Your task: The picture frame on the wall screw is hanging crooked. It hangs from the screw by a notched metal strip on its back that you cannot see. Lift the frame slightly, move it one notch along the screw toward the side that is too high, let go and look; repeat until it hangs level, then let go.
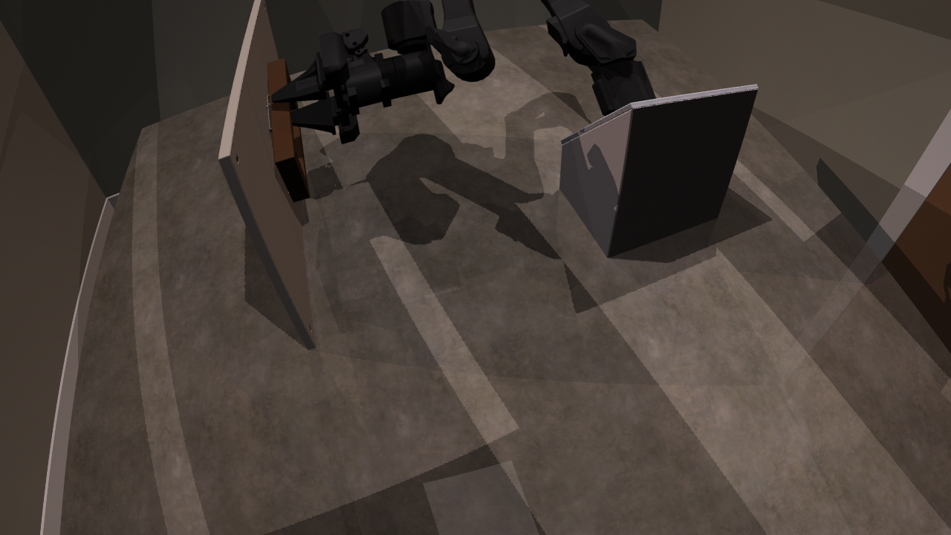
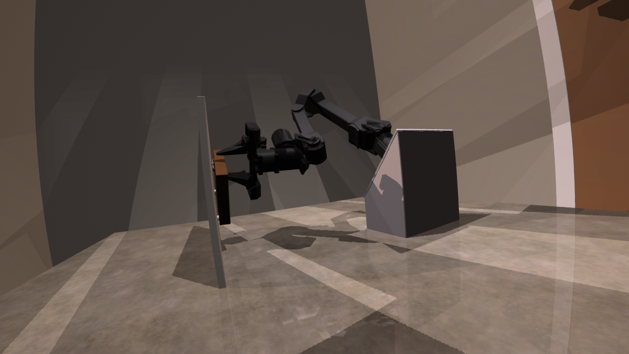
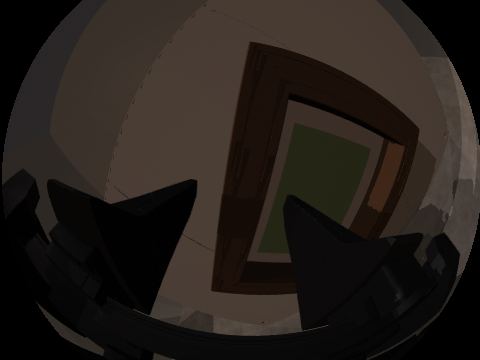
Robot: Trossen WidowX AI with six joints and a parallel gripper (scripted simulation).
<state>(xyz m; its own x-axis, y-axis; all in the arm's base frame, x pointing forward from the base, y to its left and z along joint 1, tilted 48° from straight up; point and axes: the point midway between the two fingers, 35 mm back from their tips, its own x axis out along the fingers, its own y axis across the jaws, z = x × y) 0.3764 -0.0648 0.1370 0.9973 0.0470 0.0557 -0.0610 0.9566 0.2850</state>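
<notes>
My gripper tip is 2 cm to the left of the brown wooden picture frame and 5 cm above it. Also, from my gripper tip: wall panel: 1 cm ahead, 1 cm to the right, 6 cm below.
</notes>
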